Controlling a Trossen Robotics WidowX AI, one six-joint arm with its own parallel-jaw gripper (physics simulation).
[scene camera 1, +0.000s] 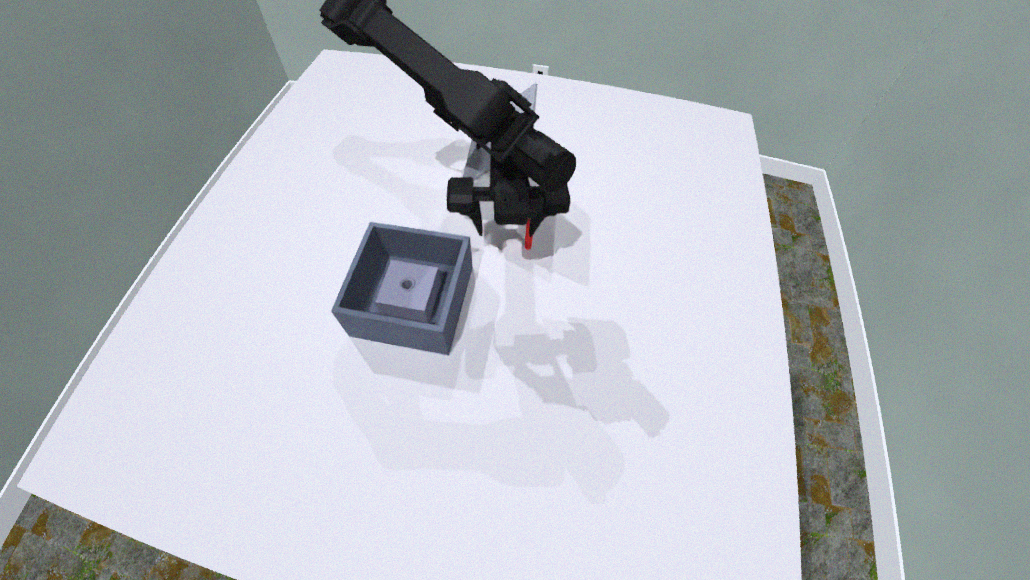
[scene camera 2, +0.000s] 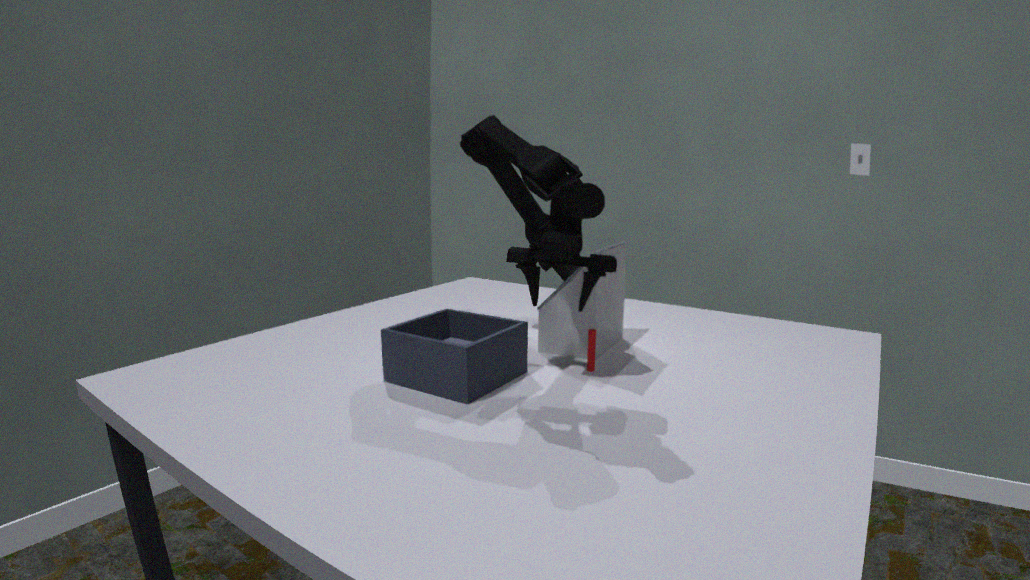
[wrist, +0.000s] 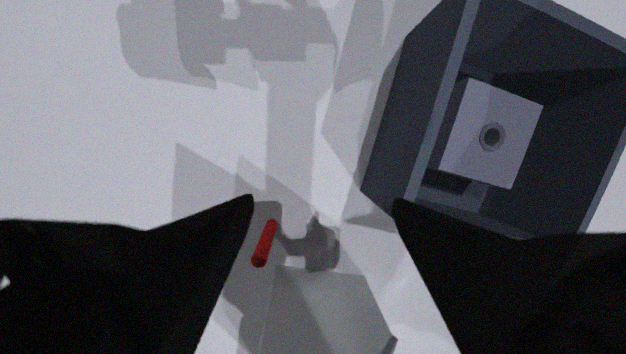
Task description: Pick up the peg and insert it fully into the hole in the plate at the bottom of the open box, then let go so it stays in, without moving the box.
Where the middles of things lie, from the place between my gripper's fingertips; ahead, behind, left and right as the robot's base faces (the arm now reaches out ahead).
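Labels:
My hand is 80 mm short of the blue-grey box (scene camera 1: 355, 309) and 160 mm to the left of it, and I find that the hand is also 80 mm above the box.

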